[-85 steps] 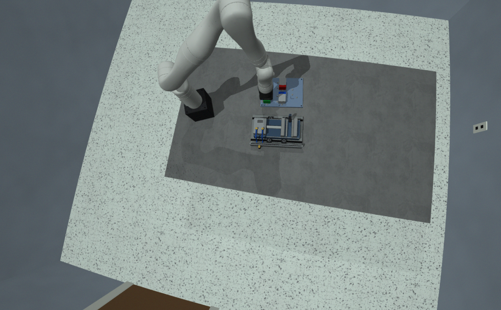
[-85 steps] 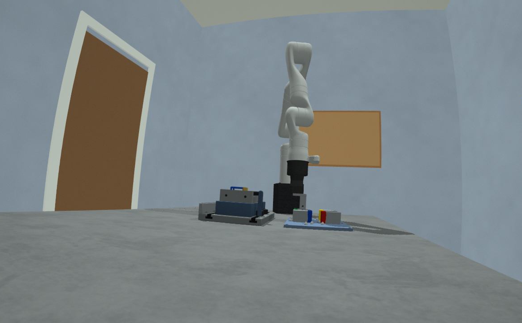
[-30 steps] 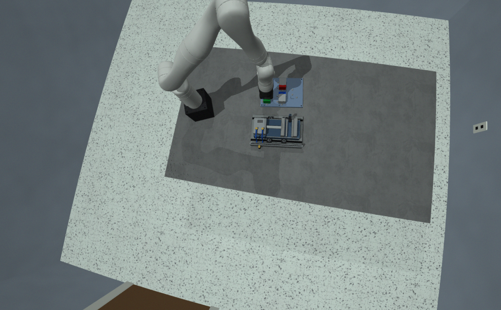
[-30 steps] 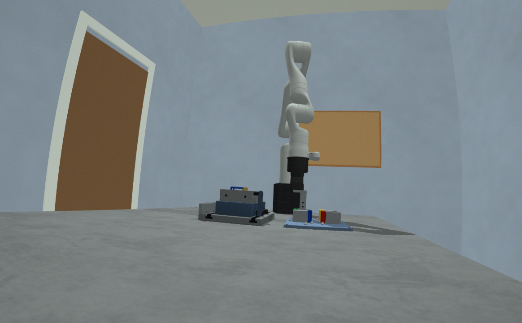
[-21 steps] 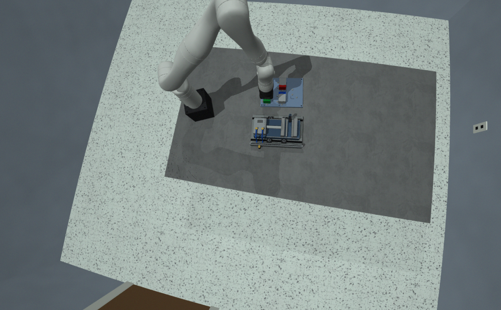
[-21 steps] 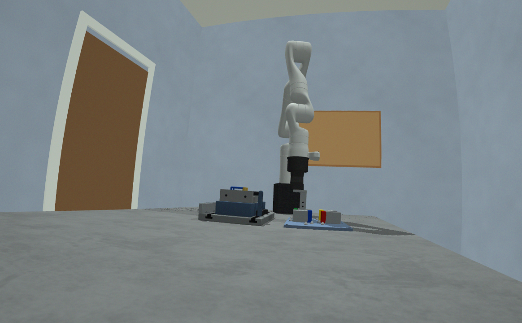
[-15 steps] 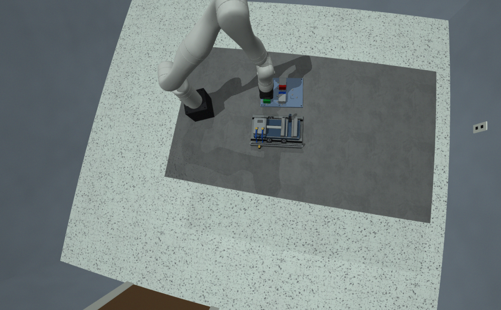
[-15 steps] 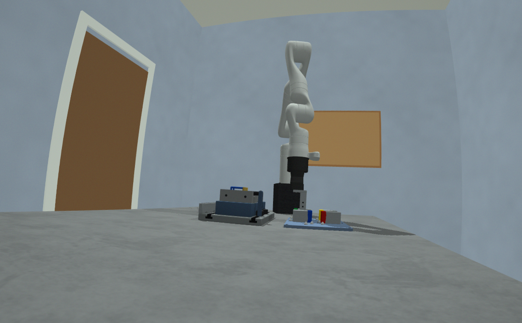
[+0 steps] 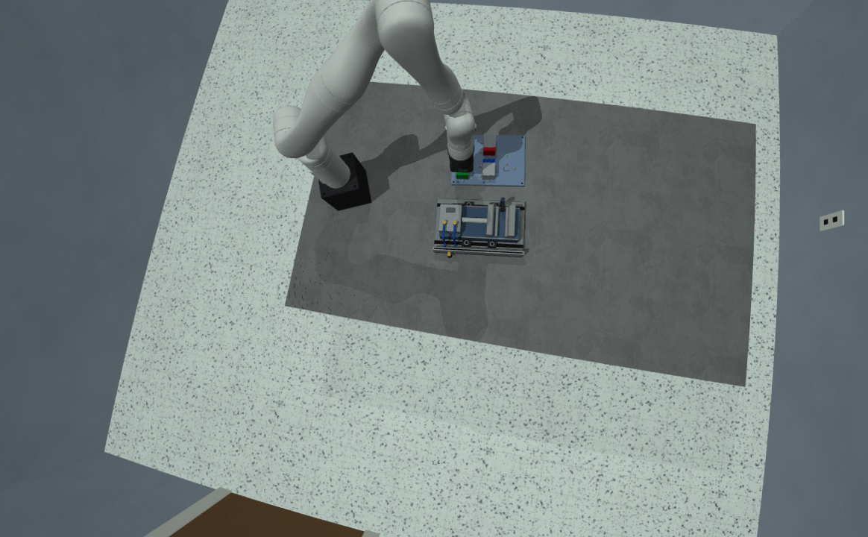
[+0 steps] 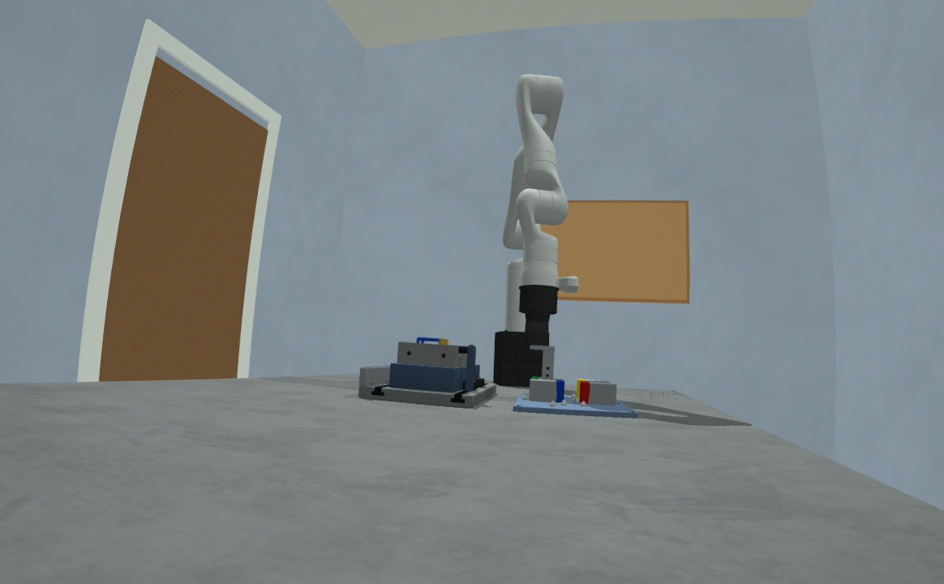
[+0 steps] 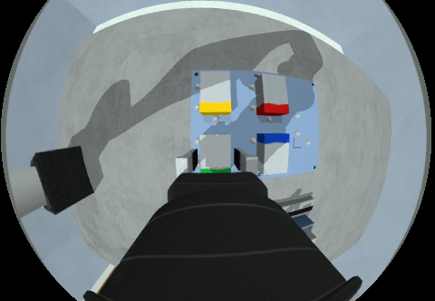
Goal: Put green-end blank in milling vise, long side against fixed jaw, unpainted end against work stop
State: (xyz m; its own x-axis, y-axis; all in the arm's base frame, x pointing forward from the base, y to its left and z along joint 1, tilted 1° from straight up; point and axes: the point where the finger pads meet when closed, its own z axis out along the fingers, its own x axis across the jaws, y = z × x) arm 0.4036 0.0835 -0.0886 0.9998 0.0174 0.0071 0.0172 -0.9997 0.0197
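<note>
Right now the green-ended blank is 3 cm below my hand. Also, from my hand: blue plate: 9 cm ahead, 5 cm to the left, 5 cm below; blue-ended blank: 9 cm ahead, 3 cm below; yellow-ended blank: 9 cm to the left, 3 cm below.
</note>
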